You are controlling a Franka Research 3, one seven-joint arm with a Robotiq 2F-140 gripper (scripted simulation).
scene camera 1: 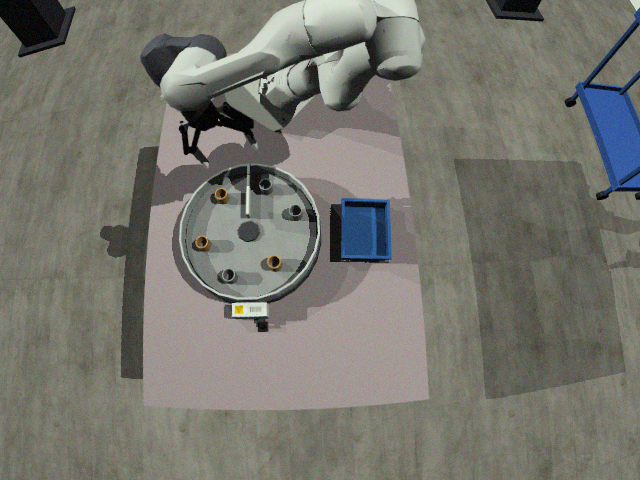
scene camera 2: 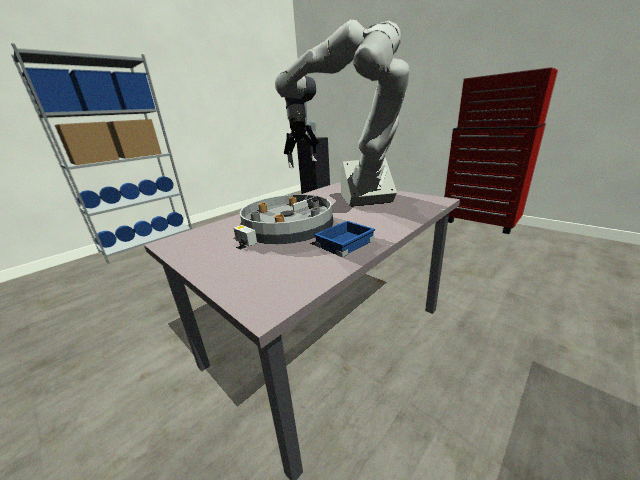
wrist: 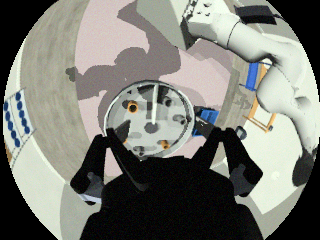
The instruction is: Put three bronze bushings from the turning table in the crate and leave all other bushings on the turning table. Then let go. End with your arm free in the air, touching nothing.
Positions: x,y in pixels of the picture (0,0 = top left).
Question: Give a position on a blue crate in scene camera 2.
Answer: At 342,239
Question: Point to a turning table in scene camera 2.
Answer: At 285,209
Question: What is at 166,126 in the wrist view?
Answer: A turning table.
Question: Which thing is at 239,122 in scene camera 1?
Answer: My gripper.
